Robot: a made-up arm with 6 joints.
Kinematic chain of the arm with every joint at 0, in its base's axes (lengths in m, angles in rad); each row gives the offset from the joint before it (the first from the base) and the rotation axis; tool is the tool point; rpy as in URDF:
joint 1: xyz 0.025 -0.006 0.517 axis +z
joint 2: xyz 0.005 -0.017 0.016 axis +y
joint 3: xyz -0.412 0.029 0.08 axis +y
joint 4: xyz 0.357 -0.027 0.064 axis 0.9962 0 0.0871
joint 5: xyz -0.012 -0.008 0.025 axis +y
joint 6: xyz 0.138 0.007 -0.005 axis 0.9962 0 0.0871
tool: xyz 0.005 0.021 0.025 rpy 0 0 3.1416
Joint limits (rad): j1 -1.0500..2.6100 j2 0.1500..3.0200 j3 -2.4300..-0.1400 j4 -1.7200..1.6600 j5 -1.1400..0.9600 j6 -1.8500..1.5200
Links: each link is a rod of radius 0.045 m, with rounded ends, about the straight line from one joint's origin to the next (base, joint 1, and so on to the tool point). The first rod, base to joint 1, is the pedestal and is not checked.
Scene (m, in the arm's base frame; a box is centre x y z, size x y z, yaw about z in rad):
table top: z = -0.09
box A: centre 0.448 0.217 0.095 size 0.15 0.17 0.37 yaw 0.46
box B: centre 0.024 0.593 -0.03 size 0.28 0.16 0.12 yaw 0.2
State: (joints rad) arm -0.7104 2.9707 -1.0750 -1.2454 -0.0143 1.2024
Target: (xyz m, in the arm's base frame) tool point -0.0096 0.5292 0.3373
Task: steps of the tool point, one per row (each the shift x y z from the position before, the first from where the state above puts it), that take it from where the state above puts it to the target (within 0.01 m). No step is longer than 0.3 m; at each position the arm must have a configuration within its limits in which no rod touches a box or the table.
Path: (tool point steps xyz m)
1: 0.1642 0.0242 0.0432
2: 0.1545 0.1025 0.0768
3: 0.1057 0.1714 0.1070
4: 0.0270 0.2116 0.1315
5: -0.1546 0.1792 -0.0242
6: -0.2030 0.1077 -0.0187
7: -0.2187 0.0233 -0.0095
8: -0.1990 -0.0584 0.0028

